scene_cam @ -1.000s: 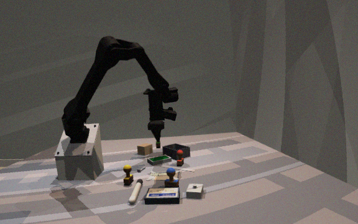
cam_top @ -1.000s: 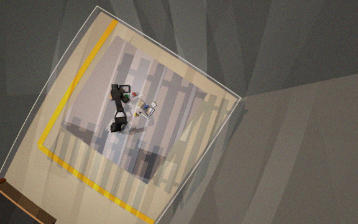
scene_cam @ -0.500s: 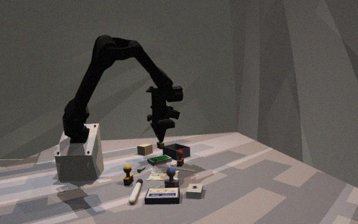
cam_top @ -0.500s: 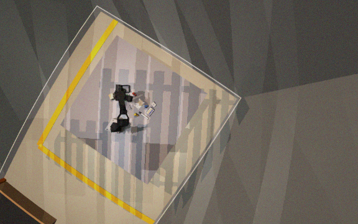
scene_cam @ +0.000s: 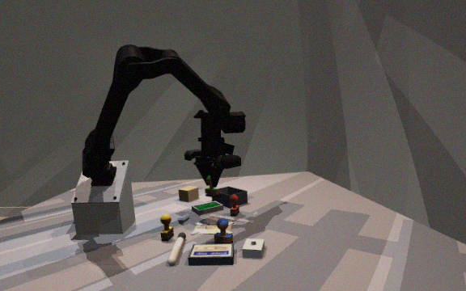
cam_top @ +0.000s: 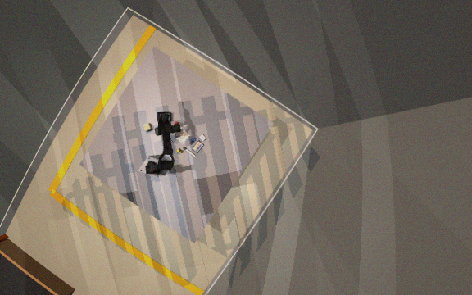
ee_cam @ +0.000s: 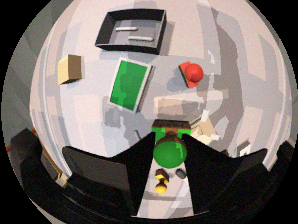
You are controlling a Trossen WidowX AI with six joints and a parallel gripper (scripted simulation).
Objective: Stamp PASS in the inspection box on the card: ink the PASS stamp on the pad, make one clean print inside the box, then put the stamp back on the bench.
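The card is 10 cm below my gripper tip and 8 cm to the right of it. Round my gripper tip: green-knobbed stamp 1 cm below; then red-knobbed stamp 8 cm below, 7 cm ahead, 3 cm to the left; then green ink pad 10 cm below, 8 cm to the left, 2 cm behind.
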